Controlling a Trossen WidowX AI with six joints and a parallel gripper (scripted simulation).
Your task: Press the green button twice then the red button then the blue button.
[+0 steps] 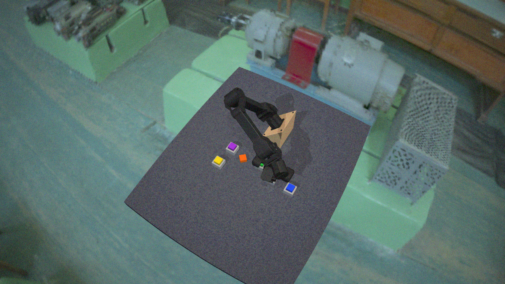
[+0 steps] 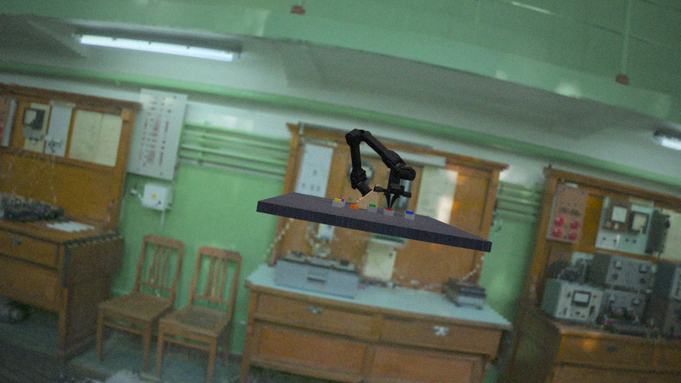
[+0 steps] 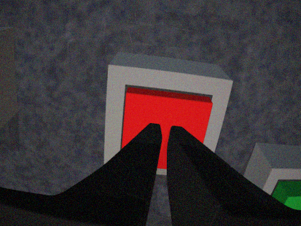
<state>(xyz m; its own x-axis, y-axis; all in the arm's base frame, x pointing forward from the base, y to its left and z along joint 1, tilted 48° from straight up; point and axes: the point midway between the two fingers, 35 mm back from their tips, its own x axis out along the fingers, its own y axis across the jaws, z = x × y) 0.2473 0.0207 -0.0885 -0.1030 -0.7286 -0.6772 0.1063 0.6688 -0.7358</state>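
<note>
The red button lies 10 mm below my gripper tip. Round my gripper tip: blue button (100 mm to the left, 20 mm ahead); then green button (80 mm to the right, 50 mm behind); then orange block (170 mm to the right, 40 mm behind, 20 mm below).
</note>
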